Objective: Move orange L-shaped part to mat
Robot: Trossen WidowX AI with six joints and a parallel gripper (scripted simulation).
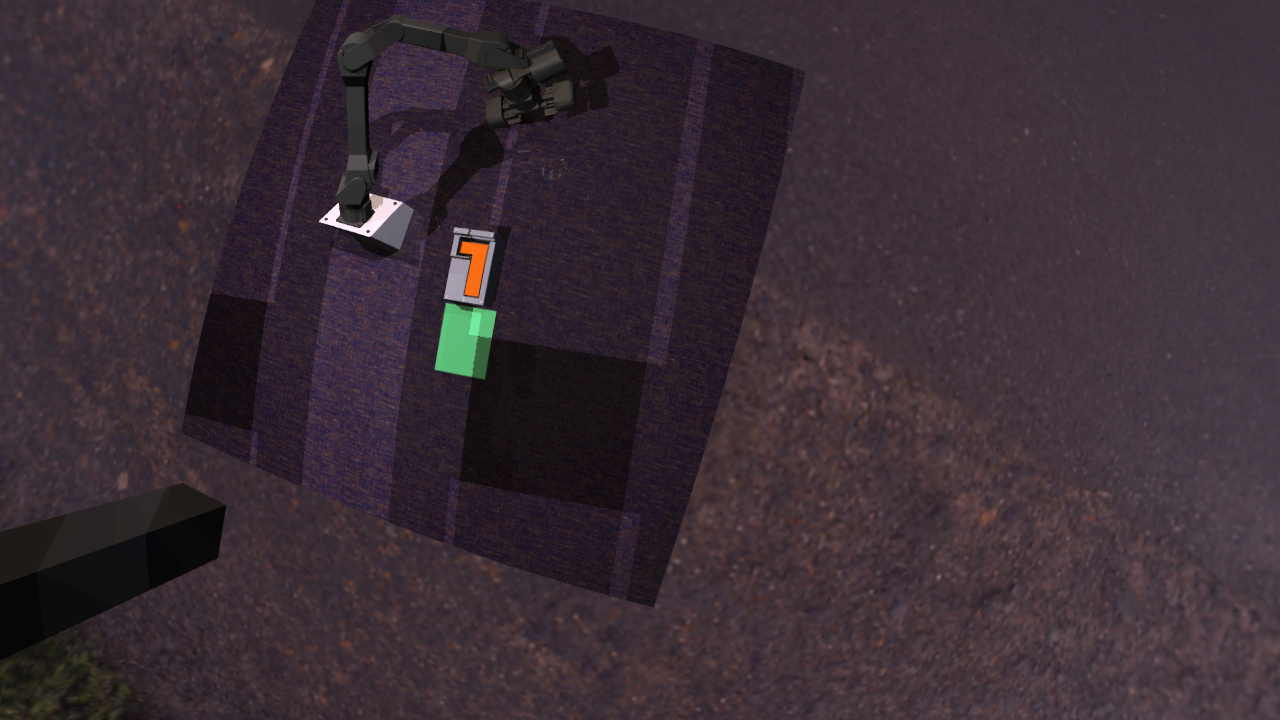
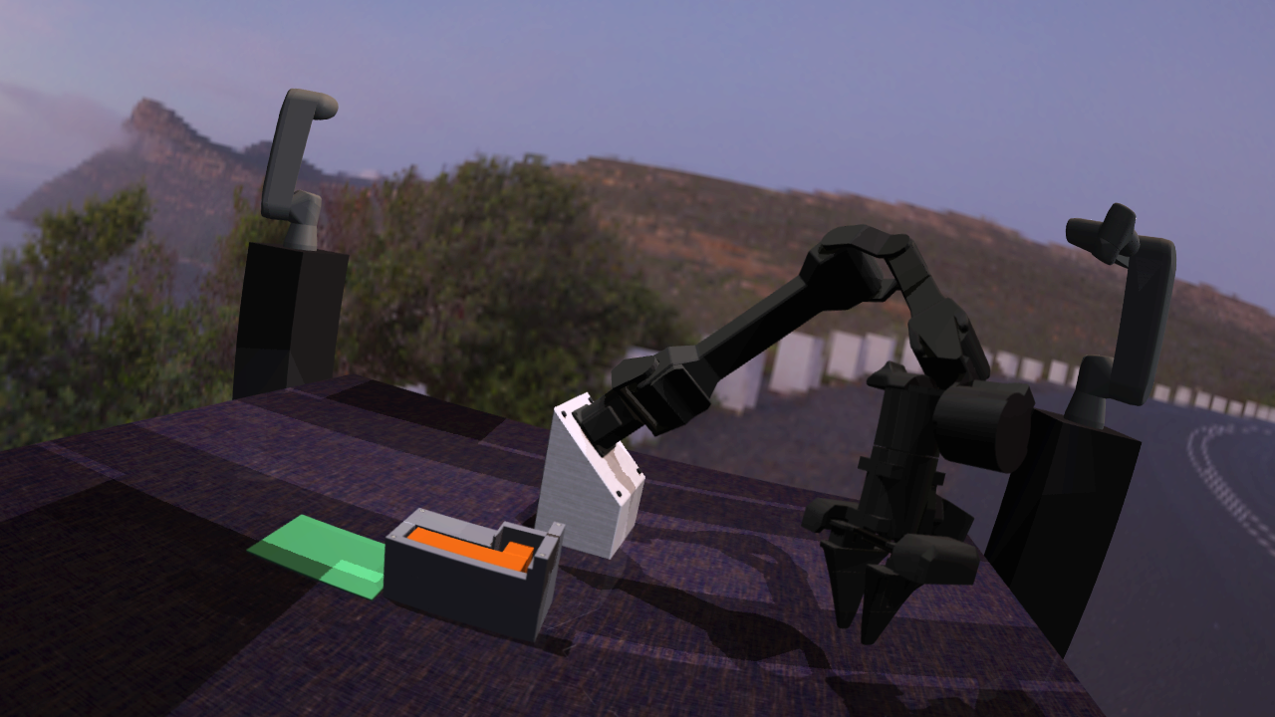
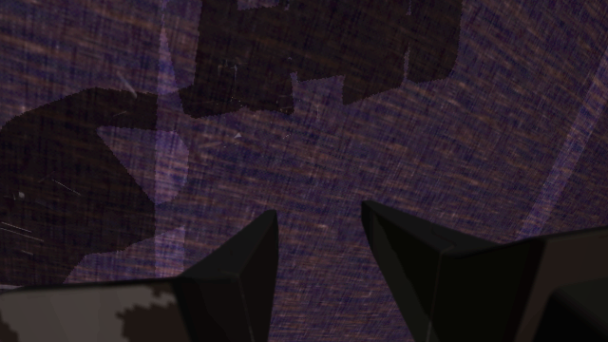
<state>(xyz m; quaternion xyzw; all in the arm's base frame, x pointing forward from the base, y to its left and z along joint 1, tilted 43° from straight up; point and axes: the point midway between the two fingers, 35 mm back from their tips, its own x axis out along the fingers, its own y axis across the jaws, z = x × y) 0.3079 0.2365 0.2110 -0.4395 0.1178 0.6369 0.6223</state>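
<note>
Now: gripper tip 5 cm past the orange l-shaped part, 33 cm to the left of it and 4 cm above it. Also, from my gripper tip: green mat 2 cm behind, 50 cm to the right, 10 cm below.
</note>
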